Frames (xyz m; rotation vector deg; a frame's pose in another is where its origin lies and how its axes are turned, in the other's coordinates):
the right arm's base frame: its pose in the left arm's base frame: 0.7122 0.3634 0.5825 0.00 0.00 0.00
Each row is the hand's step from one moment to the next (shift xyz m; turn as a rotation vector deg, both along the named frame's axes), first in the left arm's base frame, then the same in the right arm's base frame.
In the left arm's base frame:
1: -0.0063 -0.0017 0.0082 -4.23 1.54 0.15
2: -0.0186 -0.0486 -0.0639 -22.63 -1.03 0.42
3: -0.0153 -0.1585 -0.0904 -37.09 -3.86 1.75
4: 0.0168 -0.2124 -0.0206 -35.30 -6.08 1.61
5: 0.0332 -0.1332 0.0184 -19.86 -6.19 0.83
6: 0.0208 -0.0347 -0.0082 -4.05 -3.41 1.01
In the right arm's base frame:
1: -0.0063 -0.0017 0.0082 -4.23 1.54 0.15
2: -0.0186 -0.0486 -0.0639 -22.63 -1.03 0.42
3: -0.0153 -0.1585 -0.0904 -37.09 -3.86 1.75
4: 0.0168 -0.2124 -0.0206 -35.30 -6.08 1.61
5: 0.0332 -0.1332 0.0184 -19.86 -6.19 0.83
6: 0.0208 -0.0347 -0.0082 -4.05 -3.41 1.01

